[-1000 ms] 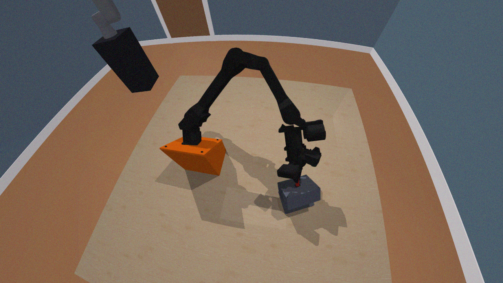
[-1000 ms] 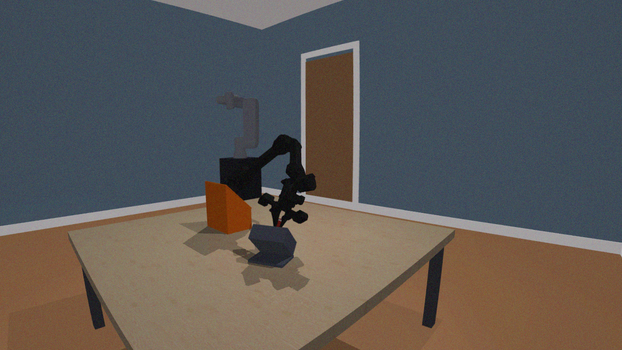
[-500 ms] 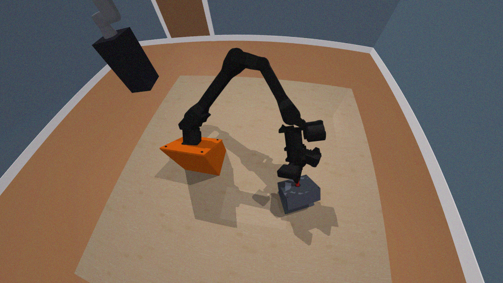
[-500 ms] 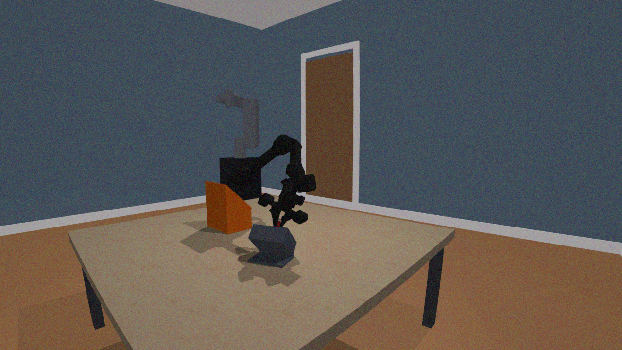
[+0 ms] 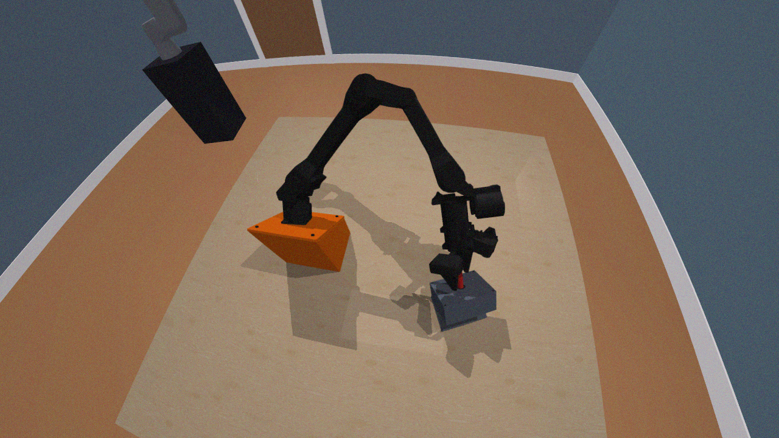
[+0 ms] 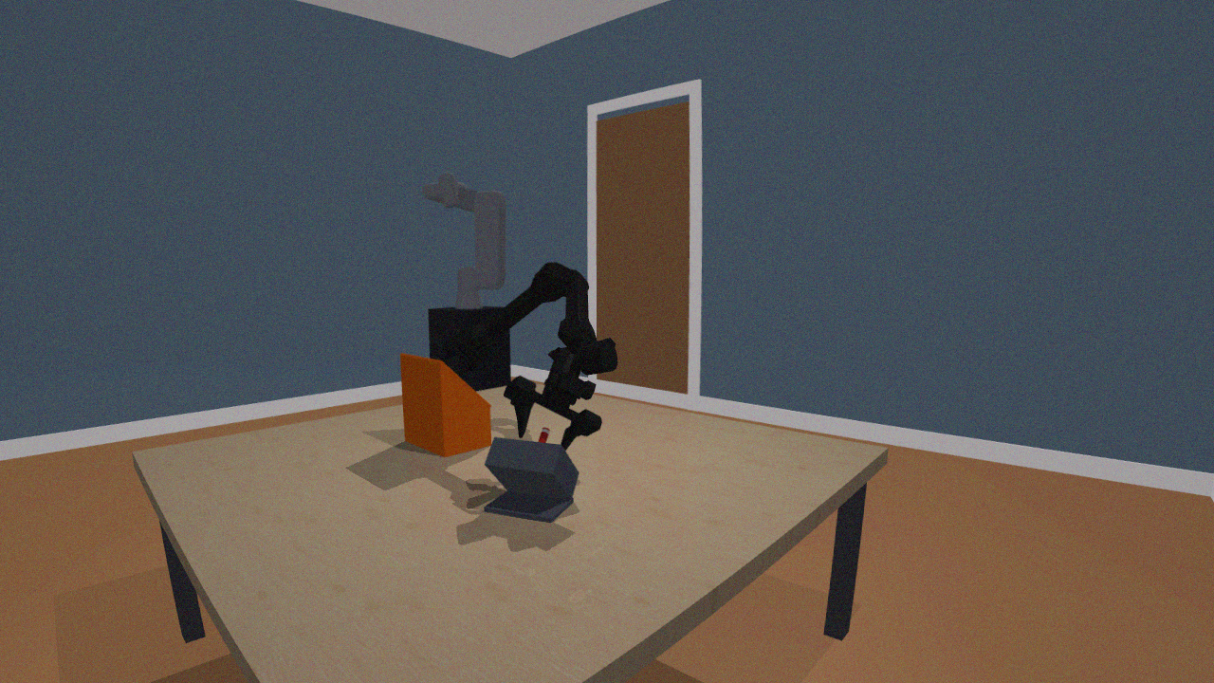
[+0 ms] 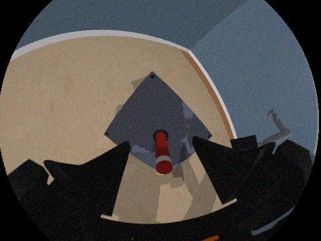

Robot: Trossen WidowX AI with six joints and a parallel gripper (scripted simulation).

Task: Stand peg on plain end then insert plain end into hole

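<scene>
My gripper tip is 1 cm to the right of the red peg and 1 cm below it. From my gripper tip the other things lie so: grey sloped panel 3 cm to the right, 3 cm below, 1 cm ahead.
</scene>
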